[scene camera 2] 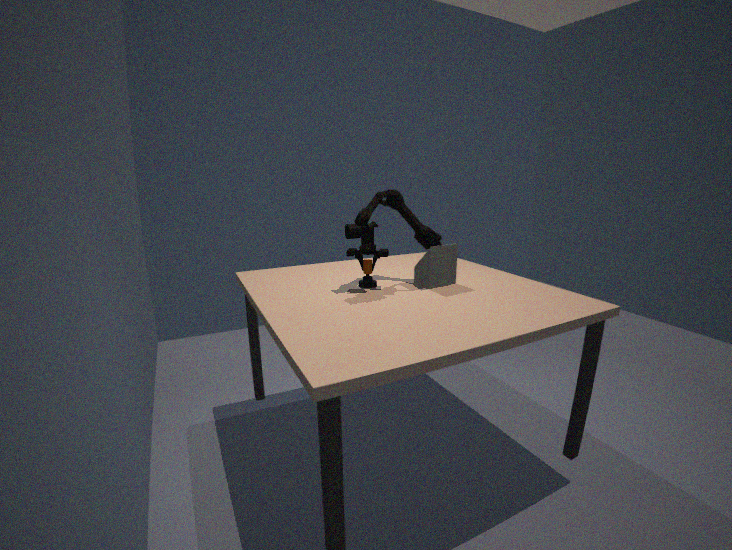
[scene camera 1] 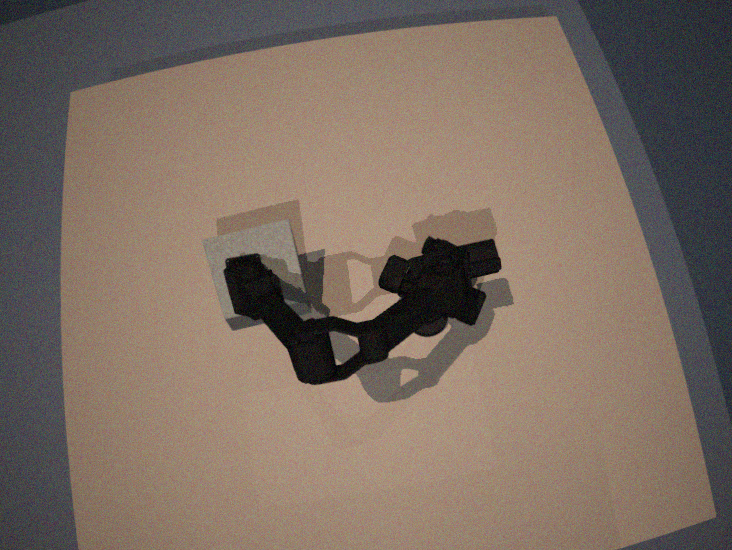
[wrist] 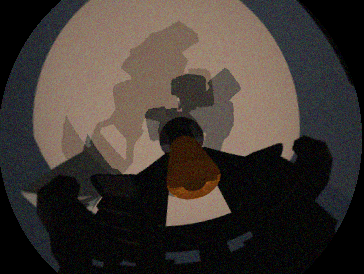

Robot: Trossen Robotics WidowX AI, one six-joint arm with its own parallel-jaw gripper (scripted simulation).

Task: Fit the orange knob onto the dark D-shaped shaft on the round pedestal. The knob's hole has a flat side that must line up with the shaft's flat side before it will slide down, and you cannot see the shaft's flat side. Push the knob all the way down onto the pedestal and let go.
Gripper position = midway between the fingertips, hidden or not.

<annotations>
The gripper (scene camera 1: pixel 429 305) holds an orange knob (wrist: pixel 191 173).
</annotations>
